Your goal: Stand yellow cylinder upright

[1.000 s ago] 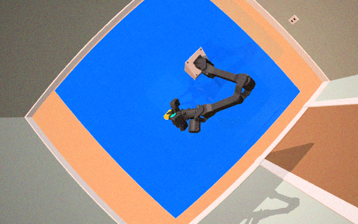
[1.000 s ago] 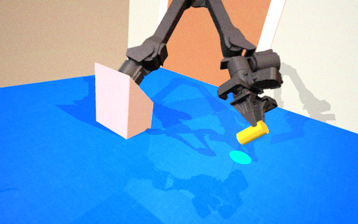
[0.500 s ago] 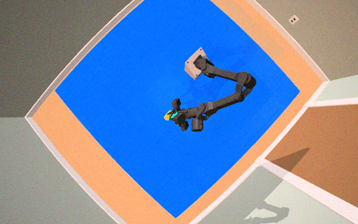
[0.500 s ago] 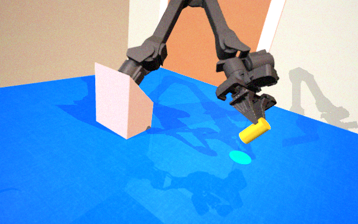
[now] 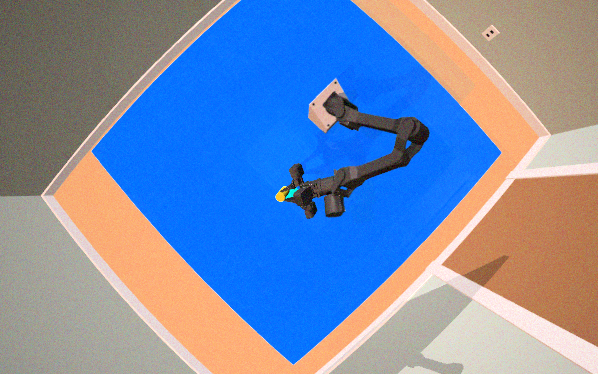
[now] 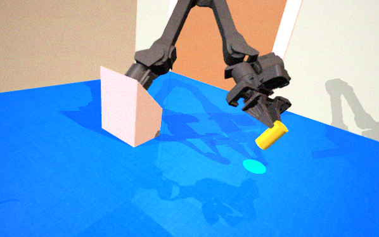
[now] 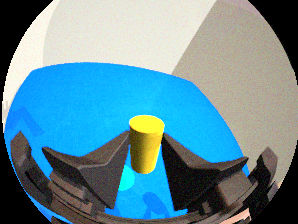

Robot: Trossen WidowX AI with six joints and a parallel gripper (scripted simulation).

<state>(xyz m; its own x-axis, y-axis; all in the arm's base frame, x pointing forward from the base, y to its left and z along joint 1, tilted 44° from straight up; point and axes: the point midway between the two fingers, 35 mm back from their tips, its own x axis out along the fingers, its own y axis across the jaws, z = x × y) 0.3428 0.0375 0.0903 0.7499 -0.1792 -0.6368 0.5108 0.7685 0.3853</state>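
Now: gripper tip 130 mm above the cyan circle, 20 mm to the right of it and 20 mm past it. Round my gripper tip: yellow tall cylinder (20 mm below, 10 mm behind).
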